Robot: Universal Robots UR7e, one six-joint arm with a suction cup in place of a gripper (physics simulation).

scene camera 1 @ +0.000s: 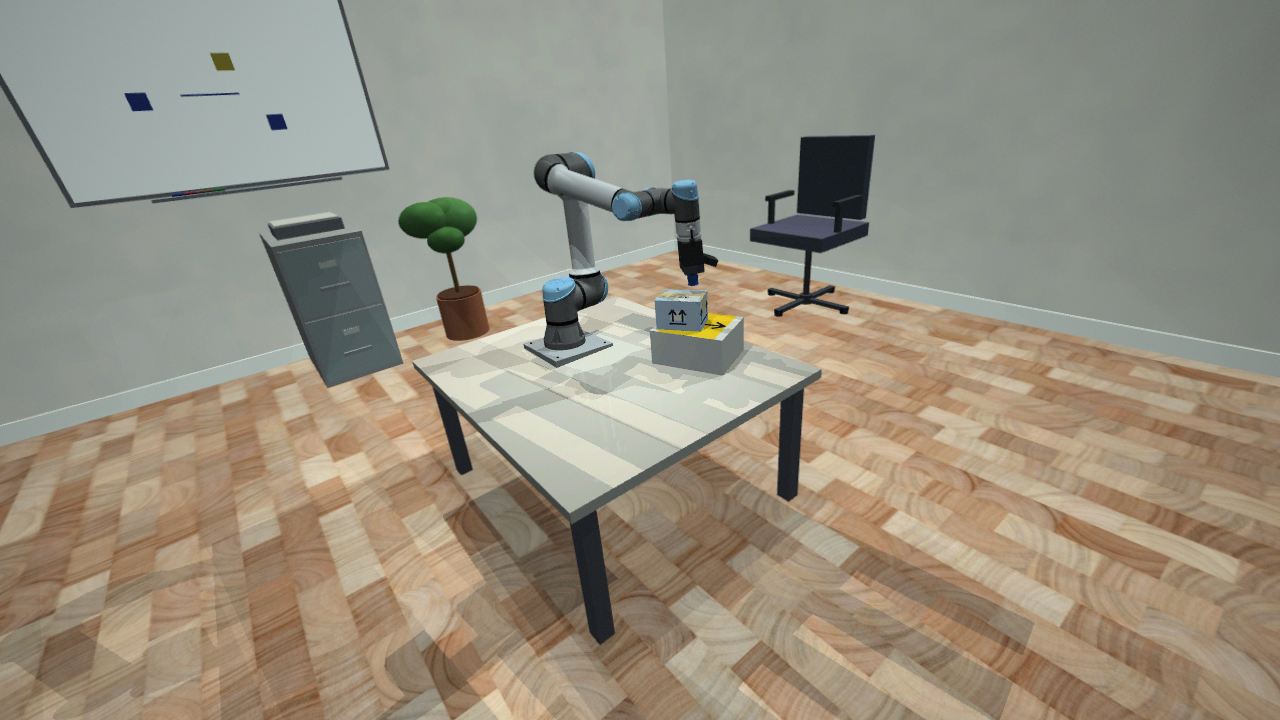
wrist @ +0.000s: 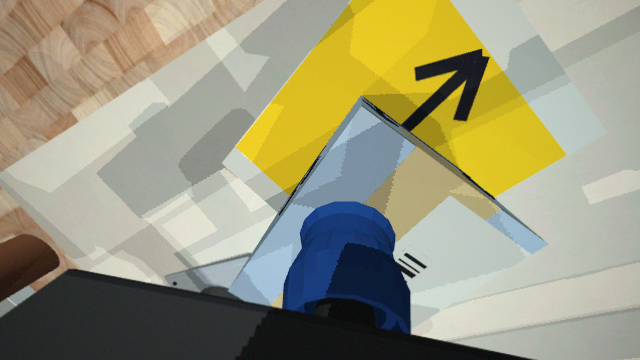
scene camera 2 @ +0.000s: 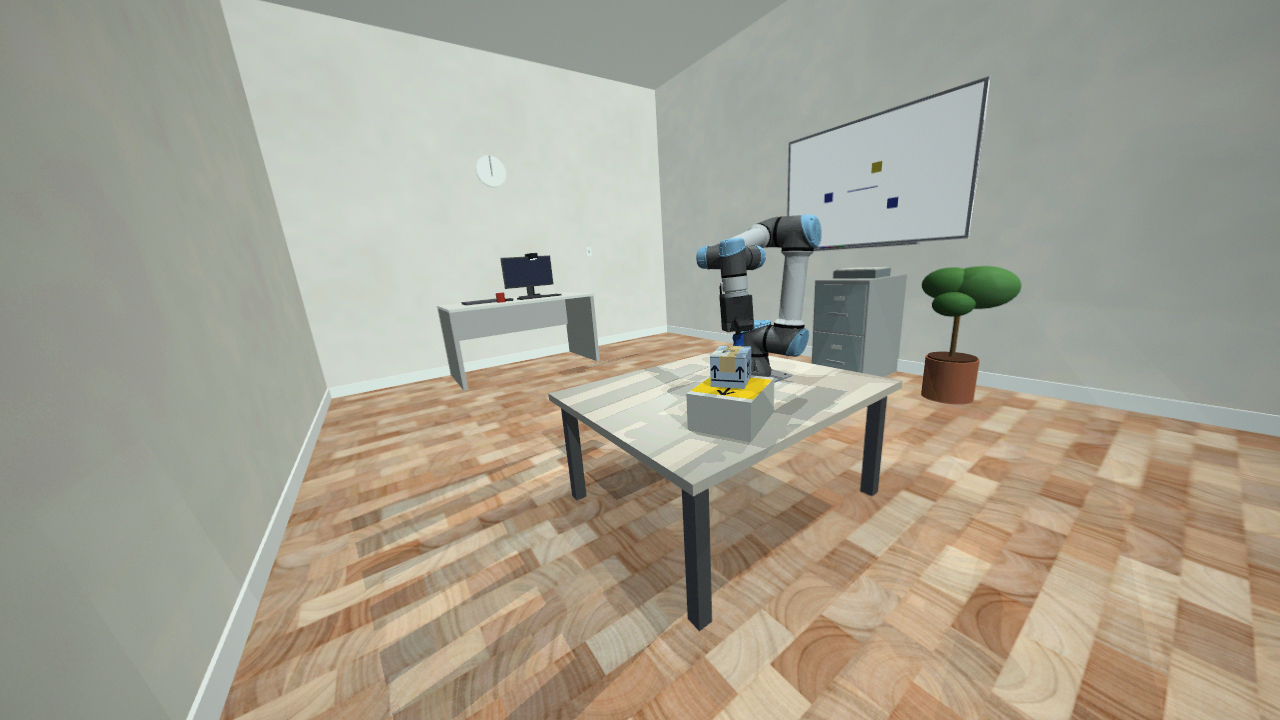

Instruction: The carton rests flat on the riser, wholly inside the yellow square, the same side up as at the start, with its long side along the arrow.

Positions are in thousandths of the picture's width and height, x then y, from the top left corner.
Scene:
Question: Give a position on my suction cup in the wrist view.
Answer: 543,693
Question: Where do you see a grey riser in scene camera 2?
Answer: At 575,574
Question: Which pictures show the carton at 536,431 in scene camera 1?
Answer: Scene camera 1, the wrist view and scene camera 2: all of them.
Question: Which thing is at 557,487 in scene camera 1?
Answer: A grey riser.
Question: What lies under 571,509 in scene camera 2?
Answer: A carton.

